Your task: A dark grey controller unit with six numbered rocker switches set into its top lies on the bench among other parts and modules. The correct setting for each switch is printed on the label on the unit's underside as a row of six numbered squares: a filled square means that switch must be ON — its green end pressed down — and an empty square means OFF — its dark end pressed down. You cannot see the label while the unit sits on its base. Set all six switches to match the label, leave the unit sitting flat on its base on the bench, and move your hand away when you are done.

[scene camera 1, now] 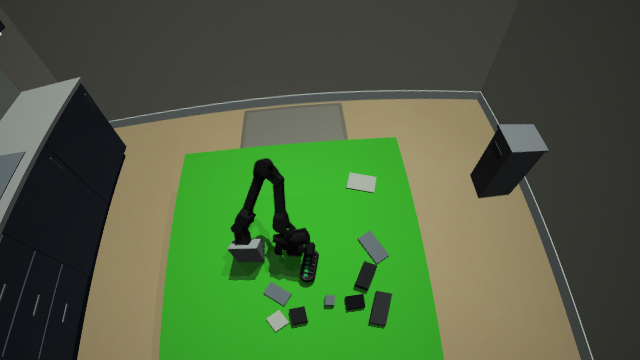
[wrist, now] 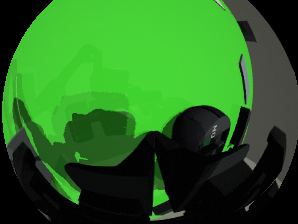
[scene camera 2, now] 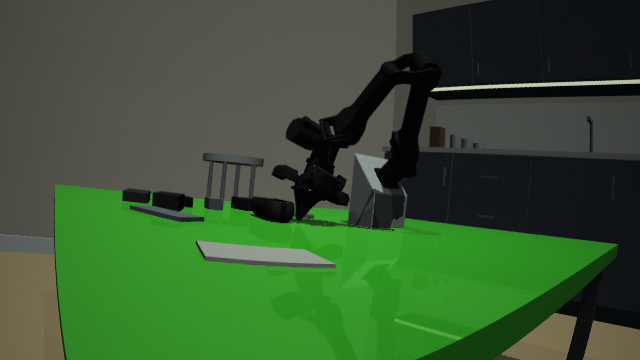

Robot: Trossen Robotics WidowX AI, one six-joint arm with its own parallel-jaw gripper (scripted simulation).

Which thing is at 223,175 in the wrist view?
My gripper.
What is my gripper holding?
Nothing.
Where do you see a pale flat plate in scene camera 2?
212,251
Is my gripper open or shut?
Shut.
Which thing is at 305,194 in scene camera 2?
My gripper.
